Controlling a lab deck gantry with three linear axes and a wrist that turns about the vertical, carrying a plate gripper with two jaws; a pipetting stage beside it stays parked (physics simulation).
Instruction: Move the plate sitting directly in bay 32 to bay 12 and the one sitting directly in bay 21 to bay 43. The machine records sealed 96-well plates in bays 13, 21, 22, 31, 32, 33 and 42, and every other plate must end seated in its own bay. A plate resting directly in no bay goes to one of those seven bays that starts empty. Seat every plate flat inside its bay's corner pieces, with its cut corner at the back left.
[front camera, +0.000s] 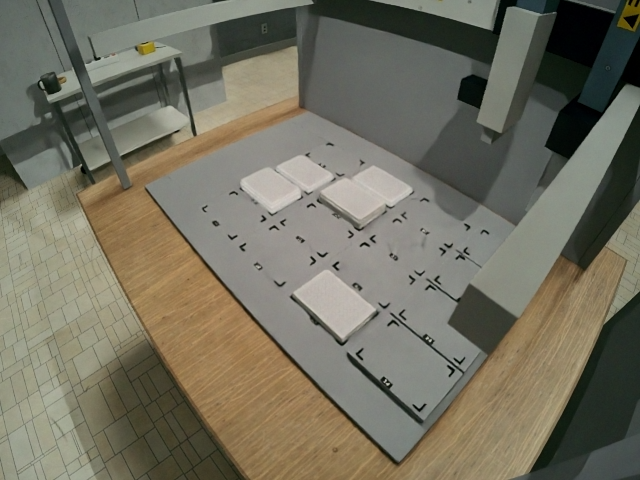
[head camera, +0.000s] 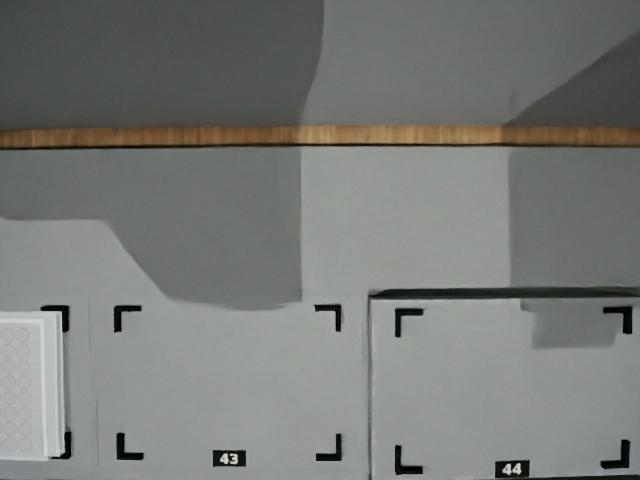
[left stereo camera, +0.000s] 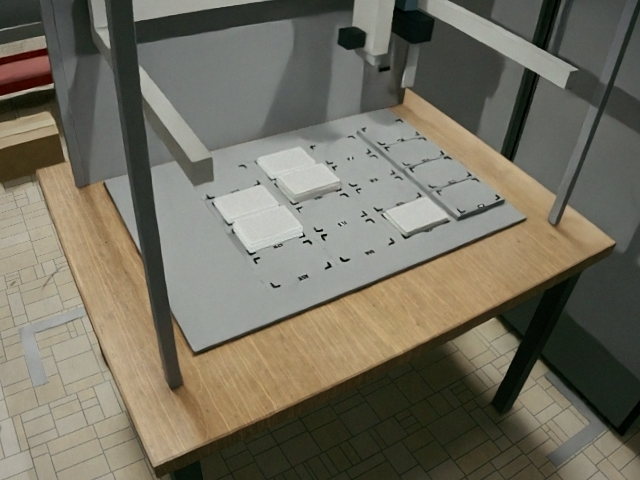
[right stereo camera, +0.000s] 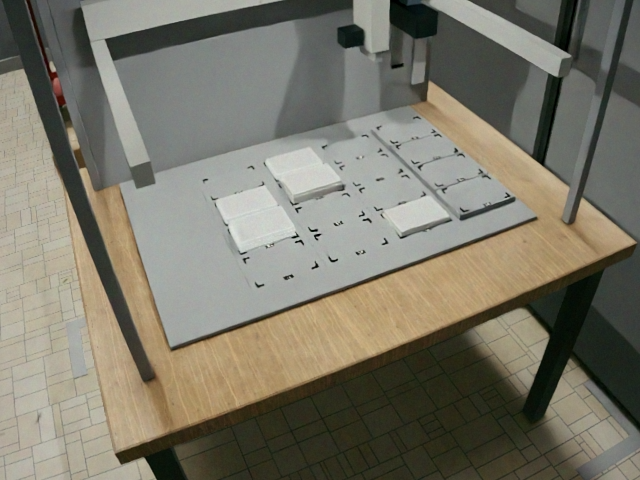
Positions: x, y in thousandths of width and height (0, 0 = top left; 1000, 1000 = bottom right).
I see my gripper (front camera: 849, 420), a raised slab (front camera: 655, 782), a bay 12 (right stereo camera: 535, 505), a tall wall (head camera: 112, 149), a bay 22 (front camera: 504, 486), a raised slab (front camera: 670, 649) and a bay 43 (head camera: 290, 784).
My gripper also shows in the left stereo camera view (left stereo camera: 616, 164) and in the right stereo camera view (right stereo camera: 635, 155). The bay 12 is seen too in the left stereo camera view (left stereo camera: 549, 505). The tall wall shows as well in the front camera view (front camera: 616, 168) and in the right stereo camera view (right stereo camera: 310, 184).
